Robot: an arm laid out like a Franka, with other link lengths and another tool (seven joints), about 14 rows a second.
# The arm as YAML. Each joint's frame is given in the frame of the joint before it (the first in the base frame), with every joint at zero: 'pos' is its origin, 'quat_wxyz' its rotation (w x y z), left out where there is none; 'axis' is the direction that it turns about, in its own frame. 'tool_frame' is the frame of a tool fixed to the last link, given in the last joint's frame.
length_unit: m
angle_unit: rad
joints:
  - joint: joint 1
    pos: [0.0, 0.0, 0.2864]
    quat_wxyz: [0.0, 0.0, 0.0, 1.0]
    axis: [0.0, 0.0, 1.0]
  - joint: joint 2
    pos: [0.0, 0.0, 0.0]
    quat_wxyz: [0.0, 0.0, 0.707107, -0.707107]
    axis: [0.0, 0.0, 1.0]
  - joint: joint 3
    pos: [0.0, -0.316, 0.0]
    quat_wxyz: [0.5, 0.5, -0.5, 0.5]
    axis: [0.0, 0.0, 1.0]
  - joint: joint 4
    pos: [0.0, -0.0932, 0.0]
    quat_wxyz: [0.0, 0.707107, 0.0, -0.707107]
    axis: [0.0, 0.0, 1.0]
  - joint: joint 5
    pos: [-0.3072, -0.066, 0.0]
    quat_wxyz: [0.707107, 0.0, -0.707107, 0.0]
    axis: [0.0, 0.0, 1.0]
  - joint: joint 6
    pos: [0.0, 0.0, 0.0]
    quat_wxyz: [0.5, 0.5, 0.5, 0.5]
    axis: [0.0, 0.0, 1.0]
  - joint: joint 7
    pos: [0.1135, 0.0, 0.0]
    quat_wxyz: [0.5, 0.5, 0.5, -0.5]
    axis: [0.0, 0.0, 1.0]
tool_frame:
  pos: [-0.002, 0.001, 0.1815]
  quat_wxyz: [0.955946, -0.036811, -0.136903, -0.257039]
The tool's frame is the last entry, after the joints.
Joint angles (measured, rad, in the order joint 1, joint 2, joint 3, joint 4, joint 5, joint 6, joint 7), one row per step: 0.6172, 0.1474, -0.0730, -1.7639, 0.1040, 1.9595, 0.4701; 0.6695, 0.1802, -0.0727, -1.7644, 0.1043, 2.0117, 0.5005; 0.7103, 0.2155, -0.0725, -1.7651, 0.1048, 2.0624, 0.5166; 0.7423, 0.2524, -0.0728, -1.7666, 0.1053, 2.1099, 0.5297; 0.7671, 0.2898, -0.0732, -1.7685, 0.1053, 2.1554, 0.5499; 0.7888, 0.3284, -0.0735, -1.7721, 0.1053, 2.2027, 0.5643; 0.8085, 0.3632, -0.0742, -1.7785, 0.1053, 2.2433, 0.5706; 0.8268, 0.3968, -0.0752, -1.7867, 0.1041, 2.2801, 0.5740; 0.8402, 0.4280, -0.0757, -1.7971, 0.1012, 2.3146, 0.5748; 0.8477, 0.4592, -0.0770, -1.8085, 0.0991, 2.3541, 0.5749; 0.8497, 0.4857, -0.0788, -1.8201, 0.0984, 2.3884, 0.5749; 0.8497, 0.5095, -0.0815, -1.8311, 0.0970, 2.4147, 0.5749; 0.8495, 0.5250, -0.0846, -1.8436, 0.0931, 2.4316, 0.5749; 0.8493, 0.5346, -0.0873, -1.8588, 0.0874, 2.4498, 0.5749; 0.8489, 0.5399, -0.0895, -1.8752, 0.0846, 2.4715, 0.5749; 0.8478, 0.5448, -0.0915, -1.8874, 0.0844, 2.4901, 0.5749; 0.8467, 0.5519, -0.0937, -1.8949, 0.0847, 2.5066, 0.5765; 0.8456, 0.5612, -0.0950, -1.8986, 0.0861, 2.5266, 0.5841
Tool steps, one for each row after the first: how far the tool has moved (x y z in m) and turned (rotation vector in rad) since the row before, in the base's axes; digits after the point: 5 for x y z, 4 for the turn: -0.00696, 0.03087, -0.01274, 0.0070, -0.0148, 0.0178; -0.00521, 0.02513, -0.01469, 0.0054, -0.0125, 0.0206; -0.00391, 0.02013, -0.01665, 0.0024, -0.0083, 0.0147; -0.00263, 0.01607, -0.01765, 0.0007, -0.0055, 0.0009; -0.00248, 0.01415, -0.01913, -0.0002, -0.0055, 0.0037; -0.00384, 0.01138, -0.01904, -0.0038, -0.0021, 0.0100; -0.00467, 0.00929, -0.01966, -0.0076, 0.0001, 0.0123; -0.00402, 0.00602, -0.01942, -0.0098, 0.0006, 0.0117; -0.00121, 0.00285, -0.01916, -0.0071, -0.0025, 0.0054; 0.00044, -0.00058, -0.01690, -0.0065, -0.0011, -0.0009; 0.00061, -0.00280, -0.01589, -0.0100, 0.0020, -0.0027; -0.00034, -0.00412, -0.01236, -0.0124, 0.0033, -0.0011; -0.00065, -0.00415, -0.00946, -0.0098, -0.0003, 0.0006; -0.00042, -0.00356, -0.00674, -0.0034, -0.0033, -0.0012; 0.00032, -0.00301, -0.00524, -0.0009, -0.0030, -0.0034; 0.00102, -0.00237, -0.00504, -0.0004, -0.0032, -0.0053; 0.00179, -0.00086, -0.00455, 0.0040, -0.0060, -0.0111
